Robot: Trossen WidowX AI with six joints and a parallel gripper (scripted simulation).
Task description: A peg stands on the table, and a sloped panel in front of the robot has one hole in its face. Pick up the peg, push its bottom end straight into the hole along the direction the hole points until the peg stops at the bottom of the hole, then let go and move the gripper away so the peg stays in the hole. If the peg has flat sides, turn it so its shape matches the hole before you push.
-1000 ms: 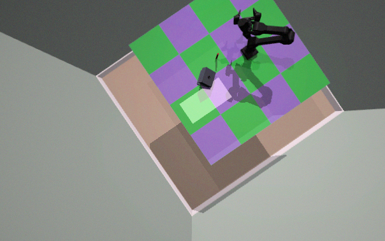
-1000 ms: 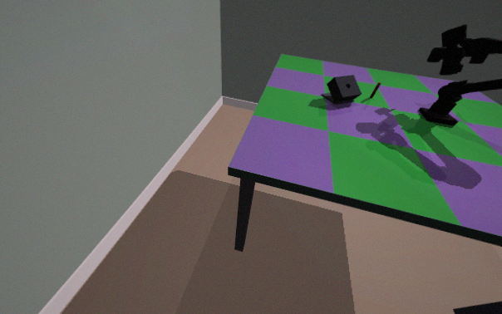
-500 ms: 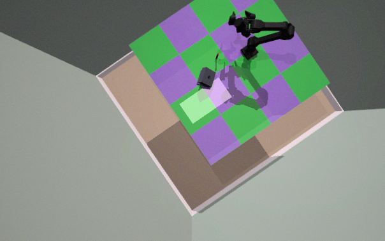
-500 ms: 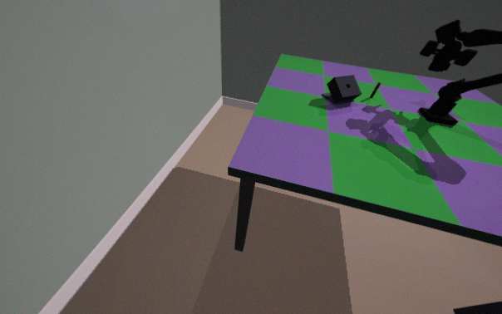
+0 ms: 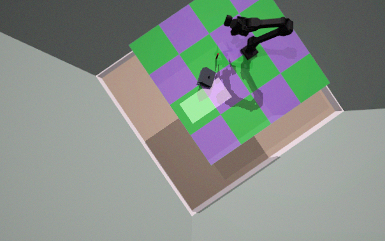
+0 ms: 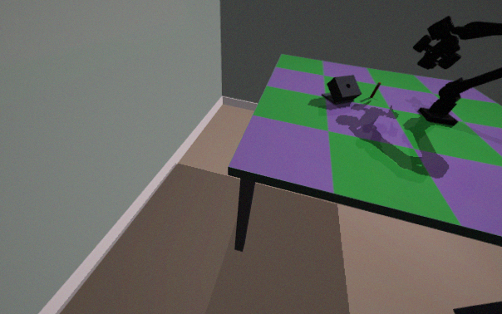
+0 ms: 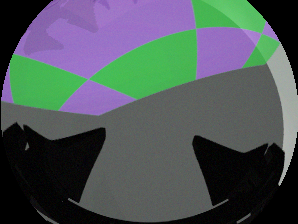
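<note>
My gripper tip is now 210 mm short of the red peg, 150 mm to the right of it and 140 mm above it. From my gripper tip the other things lie so: dark sloped panel (390 mm ahead, 250 mm to the left, 140 mm below).
</note>
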